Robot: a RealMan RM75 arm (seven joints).
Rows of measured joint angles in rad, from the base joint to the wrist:
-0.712, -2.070, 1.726, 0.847, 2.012, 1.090, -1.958
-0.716, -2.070, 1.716, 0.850, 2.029, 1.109, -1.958
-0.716, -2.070, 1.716, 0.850, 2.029, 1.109, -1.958
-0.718, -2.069, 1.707, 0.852, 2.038, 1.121, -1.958
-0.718, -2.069, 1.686, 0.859, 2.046, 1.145, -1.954
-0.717, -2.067, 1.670, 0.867, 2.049, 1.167, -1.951
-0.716, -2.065, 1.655, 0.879, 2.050, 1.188, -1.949
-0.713, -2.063, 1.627, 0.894, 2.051, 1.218, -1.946
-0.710, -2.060, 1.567, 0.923, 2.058, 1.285, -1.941
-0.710, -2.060, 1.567, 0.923, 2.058, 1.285, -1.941
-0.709, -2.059, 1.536, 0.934, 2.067, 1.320, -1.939
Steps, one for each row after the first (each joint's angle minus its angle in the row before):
-0.004, 0.000, -0.010, 0.003, 0.017, 0.019, 0.000
0.000, 0.000, 0.000, 0.000, 0.000, 0.000, 0.000
-0.002, 0.001, -0.009, 0.002, 0.009, 0.012, 0.000
0.000, 0.000, -0.021, 0.007, 0.008, 0.024, 0.004
0.001, 0.002, -0.016, 0.008, 0.003, 0.022, 0.003
0.001, 0.002, -0.015, 0.012, 0.001, 0.021, 0.002
0.003, 0.002, -0.028, 0.015, 0.001, 0.030, 0.003
0.003, 0.003, -0.060, 0.029, 0.007, 0.067, 0.005
0.000, 0.000, 0.000, 0.000, 0.000, 0.000, 0.000
0.001, 0.001, -0.031, 0.011, 0.009, 0.035, 0.002

